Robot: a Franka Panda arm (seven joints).
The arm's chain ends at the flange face. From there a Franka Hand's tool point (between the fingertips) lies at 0.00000 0.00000 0.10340 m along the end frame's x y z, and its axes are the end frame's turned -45 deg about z.
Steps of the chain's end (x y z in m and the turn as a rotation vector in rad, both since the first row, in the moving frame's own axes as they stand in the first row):
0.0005 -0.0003 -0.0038 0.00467 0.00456 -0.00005
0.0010 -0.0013 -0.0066 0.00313 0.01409 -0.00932
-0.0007 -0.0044 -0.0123 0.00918 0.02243 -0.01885
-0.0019 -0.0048 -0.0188 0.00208 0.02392 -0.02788
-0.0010 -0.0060 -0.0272 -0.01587 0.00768 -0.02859
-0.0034 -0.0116 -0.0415 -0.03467 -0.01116 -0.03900
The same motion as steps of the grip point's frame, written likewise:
0.0012 0.0001 -0.0038 0.00008 0.00653 -0.00005
0.0029 0.0006 -0.0066 -0.00775 0.01218 -0.00932
0.0049 -0.0027 -0.0123 -0.00937 0.02235 -0.01885
0.0040 -0.0032 -0.0188 -0.01544 0.01838 -0.02788
0.0030 -0.0032 -0.0272 -0.01665 -0.00579 -0.02859
0.0025 -0.0088 -0.0416 -0.01662 -0.03241 -0.03900

